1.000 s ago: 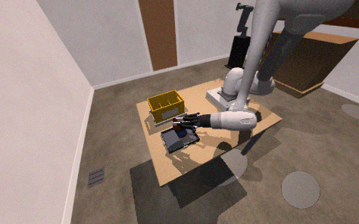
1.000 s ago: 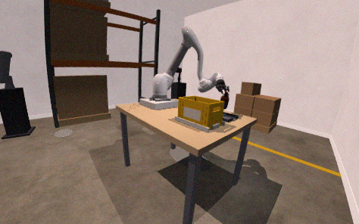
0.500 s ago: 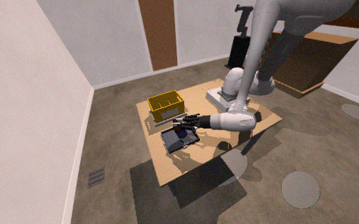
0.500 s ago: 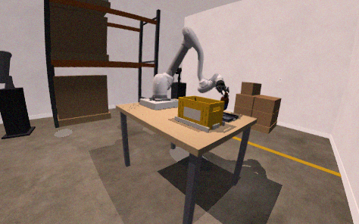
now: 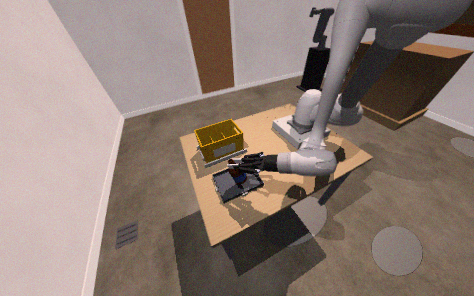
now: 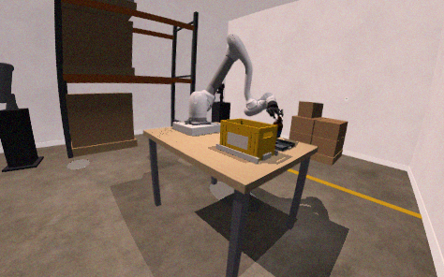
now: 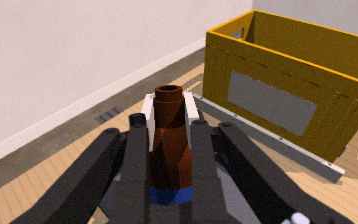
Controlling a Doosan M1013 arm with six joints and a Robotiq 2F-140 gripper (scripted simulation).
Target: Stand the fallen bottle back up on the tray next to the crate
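My hand is 60 mm above the brown bottle. Also, from my hand: yellow crate 310 mm to the right, 100 mm below, 10 mm ahead; dark grey tray 170 mm below, 20 mm to the right, 10 mm behind.
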